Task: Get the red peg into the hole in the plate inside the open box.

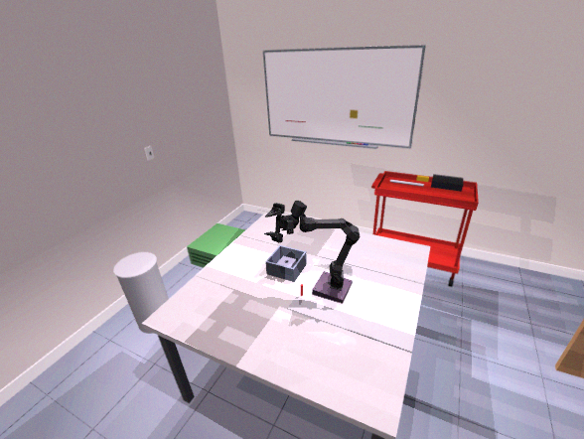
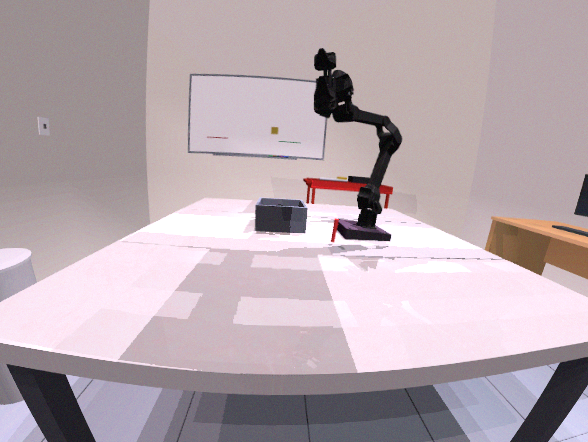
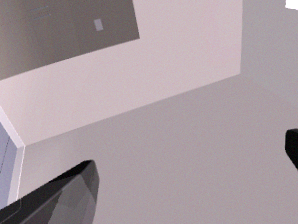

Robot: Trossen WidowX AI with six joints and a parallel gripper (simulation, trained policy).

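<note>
My gripper tip is 47 cm above the red peg, 12 cm to the left of it and 12 cm past it. The rest, counted from my gripper tip: grey plate: 47 cm below, 32 cm to the right, 4 cm ahead; then grey box: 49 cm below, 32 cm to the right, 4 cm ahead.
</note>
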